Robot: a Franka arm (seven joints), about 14 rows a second.
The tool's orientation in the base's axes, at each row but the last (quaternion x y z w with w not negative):
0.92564 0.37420 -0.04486 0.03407
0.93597 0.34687 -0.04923 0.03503
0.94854 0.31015 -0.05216 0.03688
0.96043 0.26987 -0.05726 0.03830
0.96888 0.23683 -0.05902 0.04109
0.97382 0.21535 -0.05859 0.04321
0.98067 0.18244 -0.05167 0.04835
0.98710 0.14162 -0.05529 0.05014
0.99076 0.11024 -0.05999 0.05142
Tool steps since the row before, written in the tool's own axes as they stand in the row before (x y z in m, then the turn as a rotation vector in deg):
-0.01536 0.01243 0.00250 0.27 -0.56 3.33
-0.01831 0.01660 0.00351 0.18 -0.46 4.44
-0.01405 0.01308 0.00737 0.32 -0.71 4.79
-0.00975 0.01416 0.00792 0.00 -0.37 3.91
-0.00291 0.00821 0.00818 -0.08 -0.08 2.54
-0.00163 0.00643 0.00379 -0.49 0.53 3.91
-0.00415 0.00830 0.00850 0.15 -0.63 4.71
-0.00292 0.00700 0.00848 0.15 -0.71 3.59
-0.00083 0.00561 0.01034 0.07 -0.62 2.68
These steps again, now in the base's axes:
-0.00249 -0.01976 -0.00045 -0.39 0.27 -3.35
-0.00322 -0.02474 -0.00083 -0.47 0.02 -4.44
-0.00408 -0.01949 -0.00511 -0.53 0.27 -4.82
-0.00157 -0.01789 -0.00597 -0.54 -0.09 -3.89
0.00047 -0.00946 -0.00728 -0.35 -0.24 -2.51
0.00090 -0.00690 -0.00315 -0.59 -1.11 -3.77
-0.00155 -0.01014 -0.00729 -0.48 0.10 -4.73
-0.00159 -0.00846 -0.00744 -0.40 0.31 -3.63
-0.00066 -0.00681 -0.00961 -0.36 0.31 -2.71

